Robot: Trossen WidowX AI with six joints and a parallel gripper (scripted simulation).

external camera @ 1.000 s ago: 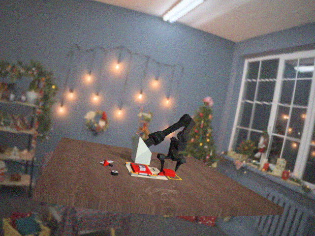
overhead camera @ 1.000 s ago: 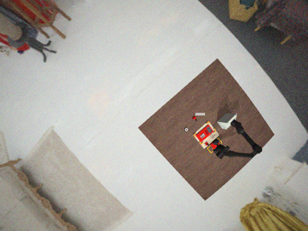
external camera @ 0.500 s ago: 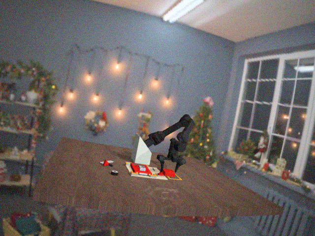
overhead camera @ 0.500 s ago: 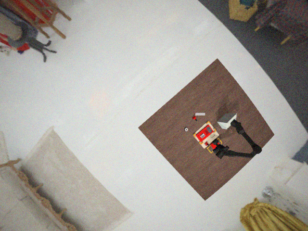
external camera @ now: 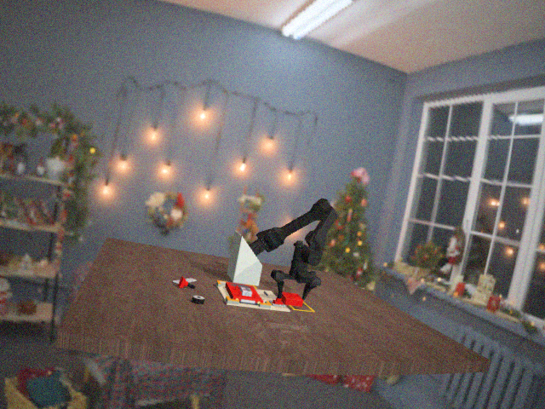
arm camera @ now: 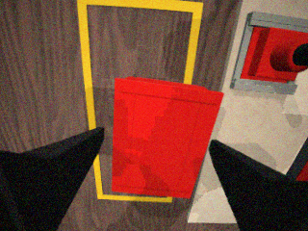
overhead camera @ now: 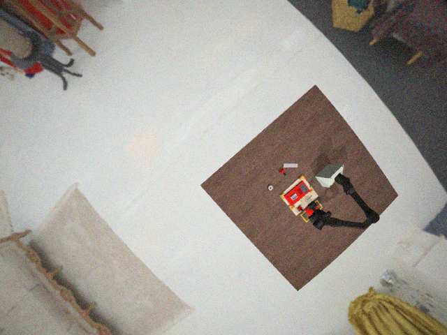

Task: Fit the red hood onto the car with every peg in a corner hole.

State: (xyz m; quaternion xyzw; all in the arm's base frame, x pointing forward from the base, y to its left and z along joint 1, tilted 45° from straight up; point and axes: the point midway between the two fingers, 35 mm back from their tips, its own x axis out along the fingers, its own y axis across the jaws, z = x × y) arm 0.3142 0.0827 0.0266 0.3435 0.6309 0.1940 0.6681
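Right now the red hood is right at my gripper tip. From my gripper tip the other things lie so: beige jig 1 cm behind, 17 cm to the right; then ring 10 cm ahead, 39 cm to the right; then white bar 15 cm behind, 38 cm to the right, 1 cm below.
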